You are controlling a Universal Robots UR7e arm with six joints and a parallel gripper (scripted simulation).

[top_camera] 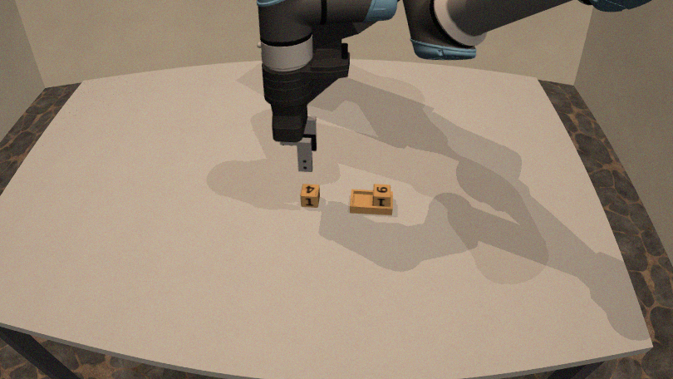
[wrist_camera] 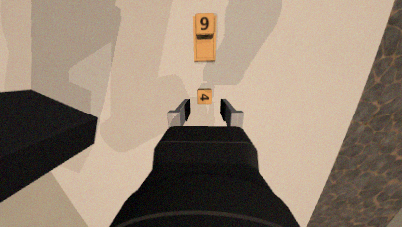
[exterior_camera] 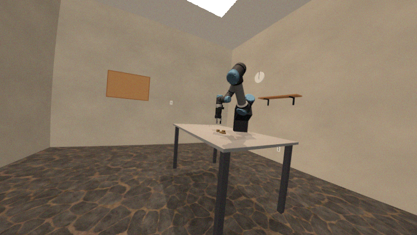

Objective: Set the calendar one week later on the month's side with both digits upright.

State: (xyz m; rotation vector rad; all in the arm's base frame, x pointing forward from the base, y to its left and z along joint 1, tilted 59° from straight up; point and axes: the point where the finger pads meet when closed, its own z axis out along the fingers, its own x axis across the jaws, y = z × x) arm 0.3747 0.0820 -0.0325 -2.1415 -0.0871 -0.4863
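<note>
The cube lies 12 cm to the left of my hand, 9 cm below it and 3 cm behind it. Also, from my hand: orange tray 11 cm below, 10 cm to the left, 3 cm behind.
</note>
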